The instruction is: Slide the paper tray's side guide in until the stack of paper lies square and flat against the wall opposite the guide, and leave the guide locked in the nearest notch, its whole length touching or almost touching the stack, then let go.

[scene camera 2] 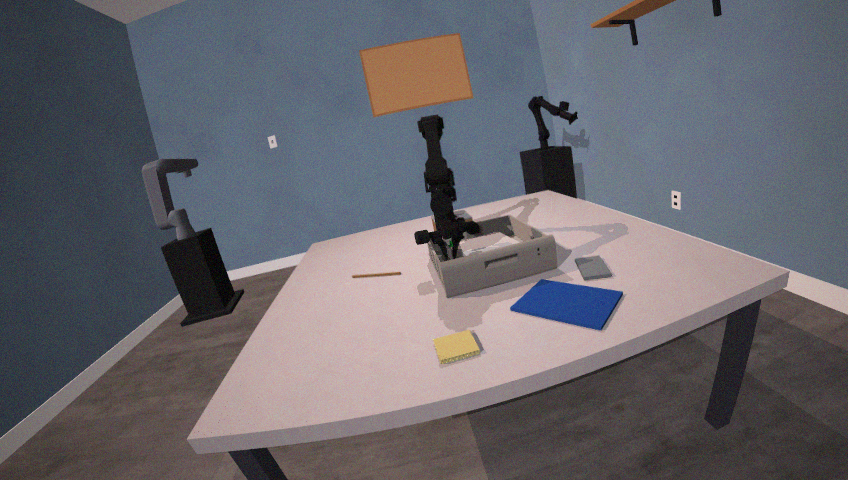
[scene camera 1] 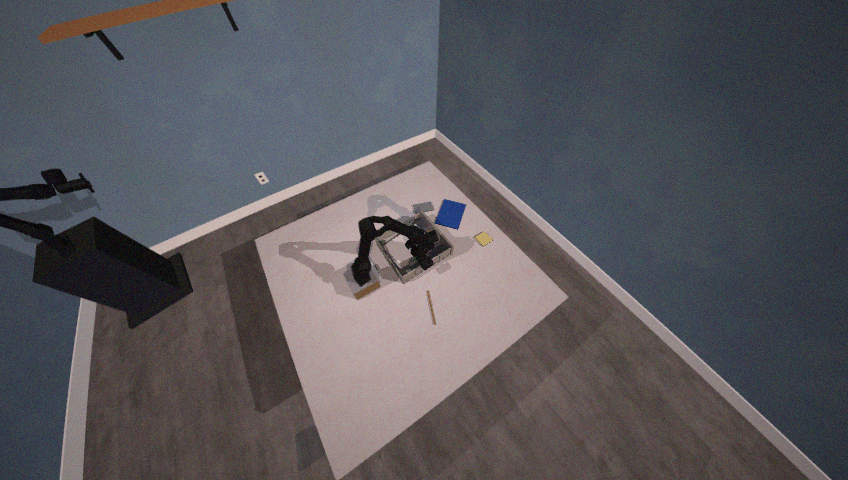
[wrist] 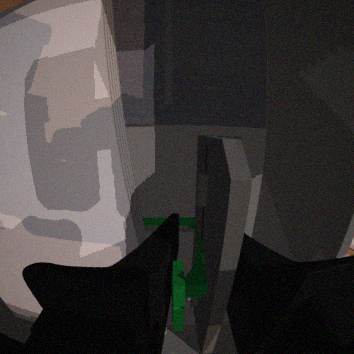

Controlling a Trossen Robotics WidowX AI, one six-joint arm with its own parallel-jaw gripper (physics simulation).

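Pixels of known places: gripper, between the fingertips: [scene camera 1: 420, 261] [wrist: 192, 219]; arm's base, origin of its link: [scene camera 1: 362, 278].
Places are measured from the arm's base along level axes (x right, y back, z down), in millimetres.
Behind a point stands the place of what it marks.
The grey paper tray [scene camera 1: 408, 275] {x 132, y -190, z 23 mm} [scene camera 2: 494, 272] {x 46, y -498, z 43 mm} stands mid-table with a white paper stack [scene camera 1: 398, 252] {x -21, y -243, z 42 mm} [scene camera 2: 495, 243] {x -51, y -307, z 42 mm} [wrist: 67, 91] {x 44, y -382, z 42 mm} inside. My gripper [scene camera 1: 427, 259] {x 97, y -300, z 55 mm} [scene camera 2: 449, 248] {x 97, y -300, z 55 mm} [wrist: 192, 219] {x 97, y -300, z 55 mm} reaches down into the tray's left end. In the wrist view the two black fingers stand either side of the upright grey side guide [wrist: 228, 197] {x 104, y -336, z 4 mm} and its green latch [wrist: 194, 281] {x 92, y -296, z 13 mm}. A narrow gap shows on each side, and the fingers clamp nothing. The paper lies to the left of the guide, with a strip of tray floor between them. How the stack sits against the far wall is hidden.
A pencil [scene camera 1: 431, 307] {x 323, y -177, z 77 mm} [scene camera 2: 376, 274] {x 318, y -184, z 77 mm} lies on the table left of the tray. A blue notebook [scene camera 1: 451, 213] {x -38, y -684, z 75 mm} [scene camera 2: 567, 303] {x -32, y -695, z 75 mm}, a yellow pad [scene camera 1: 483, 238] {x 225, y -688, z 73 mm} [scene camera 2: 456, 346] {x 227, y -699, z 73 mm} and a small grey block [scene camera 1: 423, 208] {x -187, y -578, z 73 mm} [scene camera 2: 593, 267] {x -191, y -598, z 73 mm} lie near the tray's front and right.
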